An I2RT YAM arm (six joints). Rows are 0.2 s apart.
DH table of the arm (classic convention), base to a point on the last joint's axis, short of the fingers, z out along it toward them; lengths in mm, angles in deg. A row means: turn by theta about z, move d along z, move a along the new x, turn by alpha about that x. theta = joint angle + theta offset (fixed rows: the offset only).
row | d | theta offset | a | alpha
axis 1 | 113.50 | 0.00 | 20.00 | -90.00
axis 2 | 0.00 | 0.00 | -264.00 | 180.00
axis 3 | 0.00 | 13.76 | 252.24 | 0.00
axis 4 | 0.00 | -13.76 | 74.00 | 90.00
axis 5 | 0.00 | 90.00 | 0.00 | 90.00
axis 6 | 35.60 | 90.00 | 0.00 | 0.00
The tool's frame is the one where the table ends.
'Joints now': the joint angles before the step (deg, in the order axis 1, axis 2, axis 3, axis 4, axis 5, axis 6). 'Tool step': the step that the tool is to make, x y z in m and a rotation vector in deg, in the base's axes. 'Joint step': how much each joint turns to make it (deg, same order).
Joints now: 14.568 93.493 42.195 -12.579 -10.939 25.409
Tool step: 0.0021 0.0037 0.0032 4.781 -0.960 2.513
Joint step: 0.001 -0.163 0.040 1.874 -5.049 -0.240
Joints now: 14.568 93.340 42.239 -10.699 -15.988 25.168
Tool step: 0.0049 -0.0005 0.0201 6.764 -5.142 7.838
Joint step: -1.398 -2.553 1.213 0.889 -9.289 -5.593
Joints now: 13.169 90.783 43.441 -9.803 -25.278 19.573
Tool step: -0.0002 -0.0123 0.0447 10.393 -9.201 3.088
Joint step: -3.502 -7.676 0.513 2.956 -10.625 0.061
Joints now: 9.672 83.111 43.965 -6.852 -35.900 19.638
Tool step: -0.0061 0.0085 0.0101 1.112 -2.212 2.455
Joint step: 1.805 -2.256 -0.198 0.342 -0.946 0.036
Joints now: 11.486 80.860 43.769 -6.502 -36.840 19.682
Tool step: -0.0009 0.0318 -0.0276 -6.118 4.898 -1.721
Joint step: 7.132 5.328 -0.386 1.323 9.490 3.655
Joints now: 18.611 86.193 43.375 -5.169 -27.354 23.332
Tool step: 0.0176 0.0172 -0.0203 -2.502 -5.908 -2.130
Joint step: 2.594 6.914 0.004 11.760 6.421 0.345
